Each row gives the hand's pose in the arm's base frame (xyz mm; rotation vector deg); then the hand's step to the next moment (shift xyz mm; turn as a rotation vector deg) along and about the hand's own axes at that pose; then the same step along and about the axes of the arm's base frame.
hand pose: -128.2 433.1 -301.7 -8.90 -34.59 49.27
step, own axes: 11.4 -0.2 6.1 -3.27 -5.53 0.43
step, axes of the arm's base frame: 2.4 7.8 10.1 1.81 -6.11 0.94
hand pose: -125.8 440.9 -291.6 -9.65 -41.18 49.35
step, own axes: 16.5 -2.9 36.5 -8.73 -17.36 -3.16
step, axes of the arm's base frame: -14.3 5.1 37.2 9.22 -17.39 0.33
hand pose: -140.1 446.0 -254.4 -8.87 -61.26 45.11
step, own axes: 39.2 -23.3 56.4 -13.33 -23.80 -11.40
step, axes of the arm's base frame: -25.7 -5.7 67.6 18.18 -22.96 -4.06
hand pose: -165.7 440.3 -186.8 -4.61 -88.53 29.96
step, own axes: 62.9 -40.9 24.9 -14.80 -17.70 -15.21
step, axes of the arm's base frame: -16.6 -19.9 74.7 20.28 -17.04 -7.87
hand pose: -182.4 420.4 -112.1 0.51 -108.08 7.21
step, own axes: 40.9 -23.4 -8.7 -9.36 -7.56 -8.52
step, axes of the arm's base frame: -3.0 -20.1 43.4 11.53 -7.27 -5.61
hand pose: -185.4 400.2 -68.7 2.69 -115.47 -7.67
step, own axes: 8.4 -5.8 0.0 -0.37 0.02 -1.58
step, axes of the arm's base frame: -3.8 -6.5 6.9 1.58 -0.06 0.35
